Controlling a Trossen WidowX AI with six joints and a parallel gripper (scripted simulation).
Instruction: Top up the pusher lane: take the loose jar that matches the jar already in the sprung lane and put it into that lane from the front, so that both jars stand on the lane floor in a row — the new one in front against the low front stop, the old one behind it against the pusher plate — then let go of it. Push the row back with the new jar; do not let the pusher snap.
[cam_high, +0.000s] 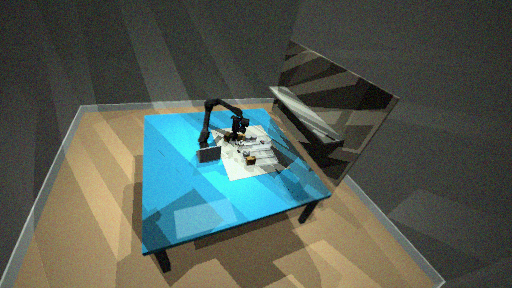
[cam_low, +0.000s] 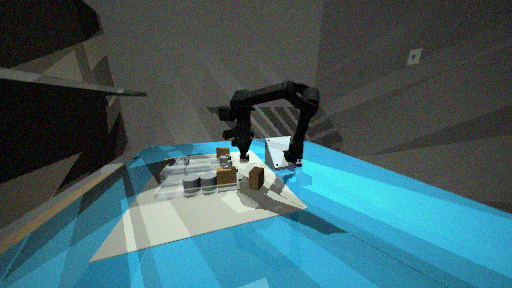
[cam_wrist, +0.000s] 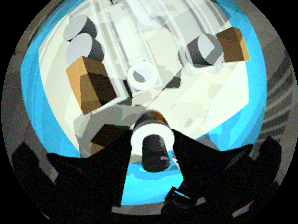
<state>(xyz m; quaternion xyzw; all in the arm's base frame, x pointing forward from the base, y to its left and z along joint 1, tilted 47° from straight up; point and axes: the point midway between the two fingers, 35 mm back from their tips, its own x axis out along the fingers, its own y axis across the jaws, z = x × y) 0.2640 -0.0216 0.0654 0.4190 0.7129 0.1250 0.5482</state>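
My gripper tip is now 13 cm short of the cream mat, 9 cm above it and 5 cm to the left of it. Also, from my gripper tip: pusher lane 21 cm ahead, 7 cm below, 6 cm to the right.
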